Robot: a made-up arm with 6 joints.
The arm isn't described. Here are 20 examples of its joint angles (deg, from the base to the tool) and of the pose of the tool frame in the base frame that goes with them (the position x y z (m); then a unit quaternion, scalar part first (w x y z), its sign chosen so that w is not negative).
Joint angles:
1: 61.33 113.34 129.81 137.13 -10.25 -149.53
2: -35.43 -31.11 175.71 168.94 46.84 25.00
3: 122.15 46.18 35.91 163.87 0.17 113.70
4: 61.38 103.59 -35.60 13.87 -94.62 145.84
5: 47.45 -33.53 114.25 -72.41 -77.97 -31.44
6: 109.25 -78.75 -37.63 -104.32 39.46 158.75
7: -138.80 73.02 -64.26 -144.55 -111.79 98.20
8: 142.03 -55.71 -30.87 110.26 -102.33 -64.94
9: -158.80 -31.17 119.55 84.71 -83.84 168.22
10: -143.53 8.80 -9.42 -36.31 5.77 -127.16
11: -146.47 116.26 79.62 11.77 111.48 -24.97
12: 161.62 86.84 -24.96 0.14 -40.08 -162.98
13: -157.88 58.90 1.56 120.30 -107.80 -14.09
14: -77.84 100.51 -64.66 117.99 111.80 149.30
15: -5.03 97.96 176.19 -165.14 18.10 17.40
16: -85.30 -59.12 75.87 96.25 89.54 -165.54
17: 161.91 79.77 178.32 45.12 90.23 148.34
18: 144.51 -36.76 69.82 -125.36 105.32 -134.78
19: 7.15 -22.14 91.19 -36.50 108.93 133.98
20: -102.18 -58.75 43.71 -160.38 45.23 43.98
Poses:
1: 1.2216 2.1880 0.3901 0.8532 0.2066 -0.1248 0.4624
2: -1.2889 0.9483 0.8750 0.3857 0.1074 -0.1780 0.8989
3: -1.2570 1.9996 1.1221 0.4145 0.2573 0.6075 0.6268
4: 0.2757 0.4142 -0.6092 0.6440 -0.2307 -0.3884 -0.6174
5: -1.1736 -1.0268 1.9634 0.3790 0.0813 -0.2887 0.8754
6: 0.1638 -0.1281 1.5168 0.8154 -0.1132 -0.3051 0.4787
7: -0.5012 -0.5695 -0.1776 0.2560 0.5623 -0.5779 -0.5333
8: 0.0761 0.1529 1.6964 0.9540 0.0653 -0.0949 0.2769
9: 1.3668 0.7240 1.8962 0.3904 -0.4374 -0.6737 0.4499
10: -1.3181 -0.9608 1.3253 0.0689 -0.2956 0.9361 0.1778
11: -1.8941 -1.2967 -0.5758 0.4415 -0.5033 -0.3013 -0.6789
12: -0.8915 0.2965 -0.7375 0.9528 -0.1041 0.2601 -0.1167
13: -1.8899 -0.6061 0.2296 0.3888 -0.2884 -0.8417 0.2391
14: 0.2250 -0.3334 -0.1732 0.8109 -0.5188 -0.2065 -0.1748
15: 1.5762 -0.1533 1.4805 0.2358 0.8270 -0.2069 0.4666
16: 0.0350 1.7890 1.7270 0.8684 -0.4941 -0.0385 -0.0159
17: -0.9549 0.1758 1.6615 0.8214 0.2159 -0.0712 -0.5231
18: 0.8301 -0.4155 2.3883 0.6563 -0.2216 -0.1655 0.7020
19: -0.9557 -0.2234 2.3926 0.2045 0.4589 -0.3294 -0.7995
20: 0.2065 1.1629 2.2352 0.5239 0.2371 -0.8166 -0.0499
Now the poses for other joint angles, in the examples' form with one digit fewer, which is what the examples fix.
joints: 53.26 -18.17 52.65 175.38 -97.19 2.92
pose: -0.084 -0.136 2.691 0.478 -0.110 -0.016 -0.871
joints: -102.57 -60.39 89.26 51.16 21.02 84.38
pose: 0.512 2.062 1.492 0.741 0.433 0.107 0.502
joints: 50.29 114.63 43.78 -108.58 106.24 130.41
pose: 1.218 1.207 -1.138 0.441 -0.731 0.389 -0.347
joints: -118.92 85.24 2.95 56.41 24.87 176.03
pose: -0.784 -1.552 -0.781 0.247 -0.712 0.488 0.440
